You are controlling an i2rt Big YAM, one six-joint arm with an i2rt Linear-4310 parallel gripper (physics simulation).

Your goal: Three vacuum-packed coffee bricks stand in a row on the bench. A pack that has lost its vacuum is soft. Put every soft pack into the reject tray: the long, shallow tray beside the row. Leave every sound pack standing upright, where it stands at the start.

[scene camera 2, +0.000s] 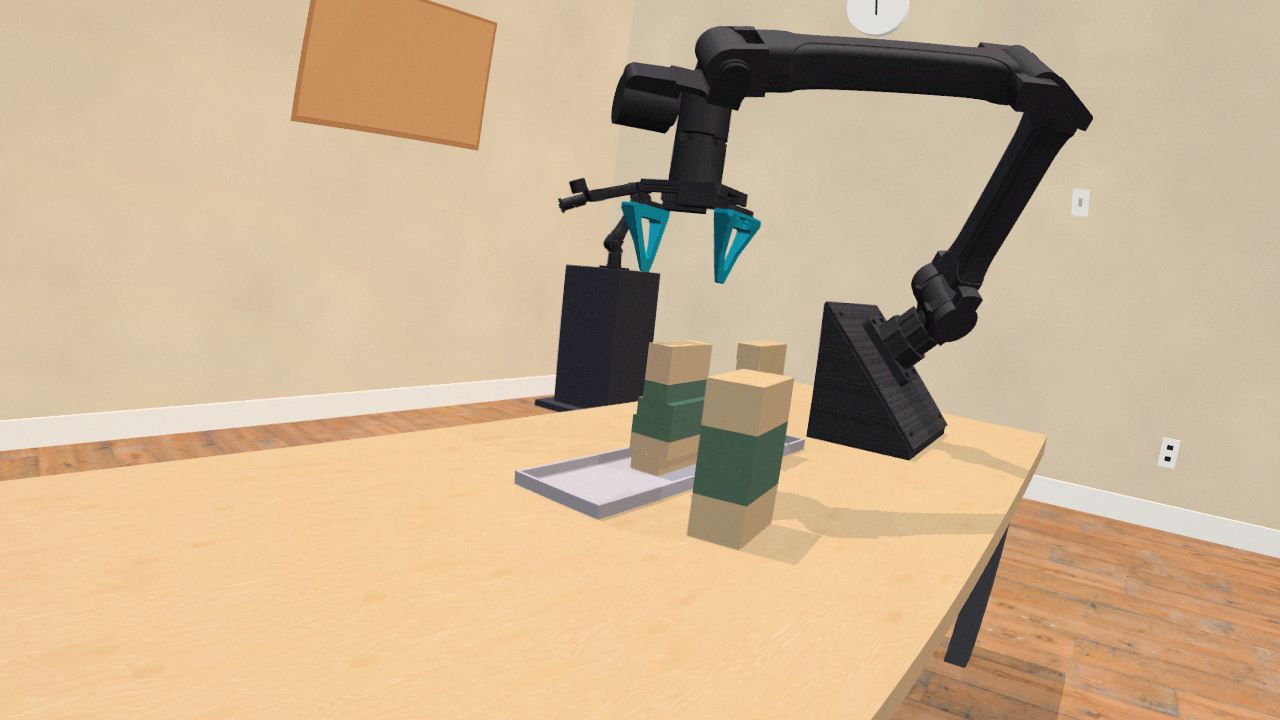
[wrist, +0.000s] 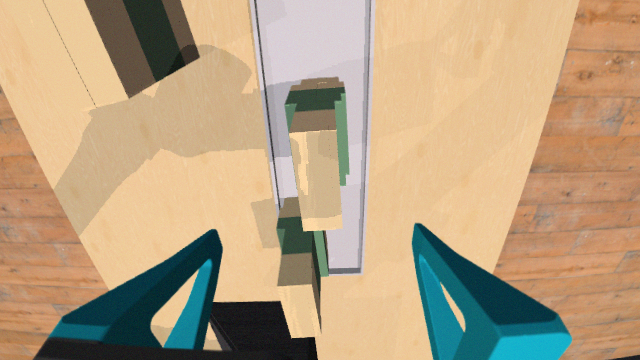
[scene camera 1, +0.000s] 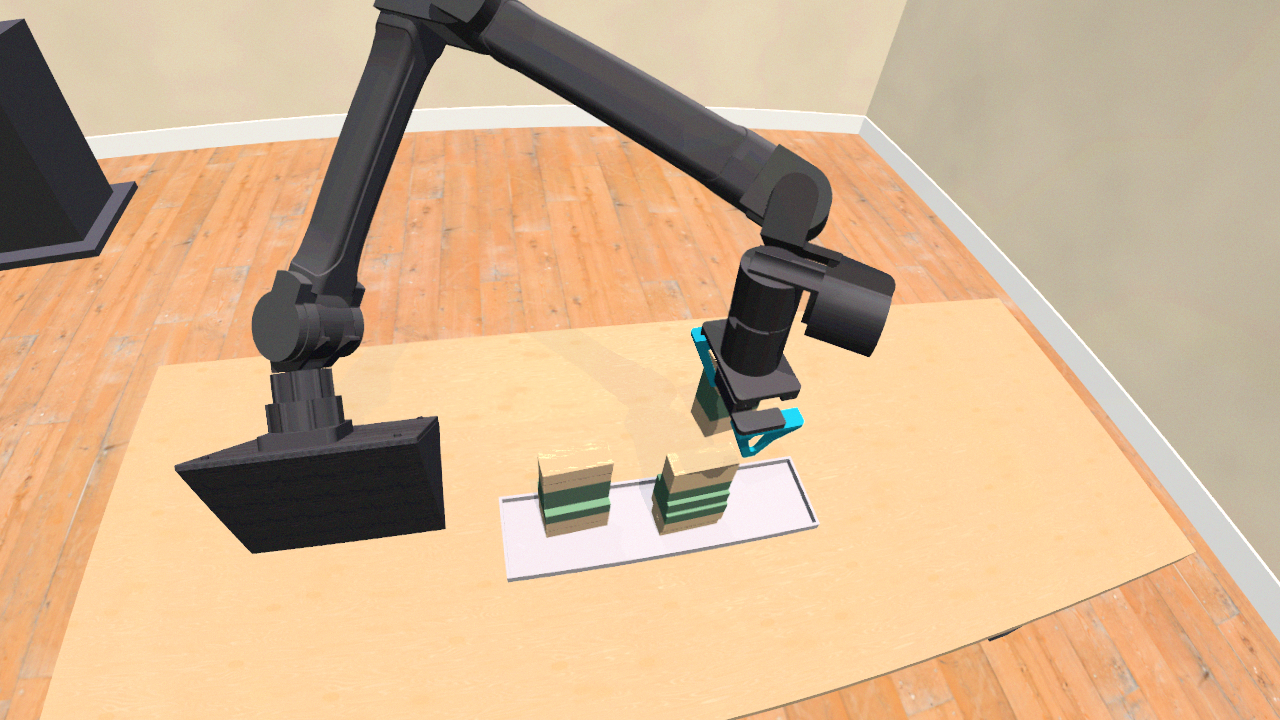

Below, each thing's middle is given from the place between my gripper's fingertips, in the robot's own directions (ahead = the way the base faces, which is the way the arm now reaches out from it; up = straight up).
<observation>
I see my gripper 4 cm past the shallow reject tray [scene camera 1: 763, 499] and 23 cm above it.
</observation>
